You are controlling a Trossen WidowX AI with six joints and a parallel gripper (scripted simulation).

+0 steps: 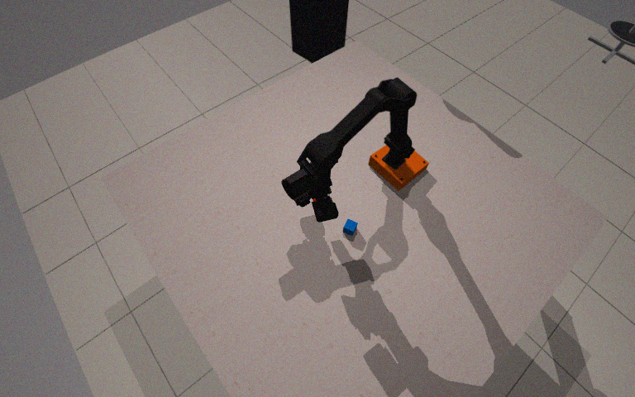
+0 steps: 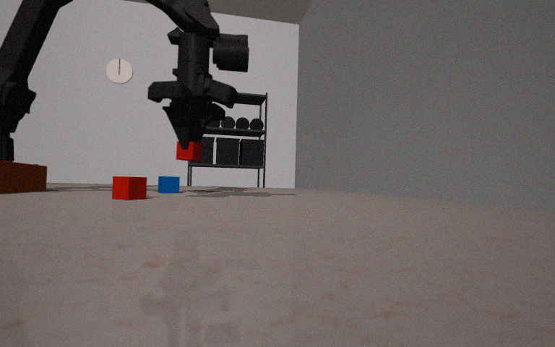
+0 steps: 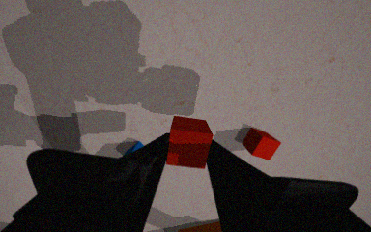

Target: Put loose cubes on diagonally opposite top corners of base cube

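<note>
My gripper tip is 11 cm to the right of the blue cube, 7 cm above it and 4 cm past it.
</note>
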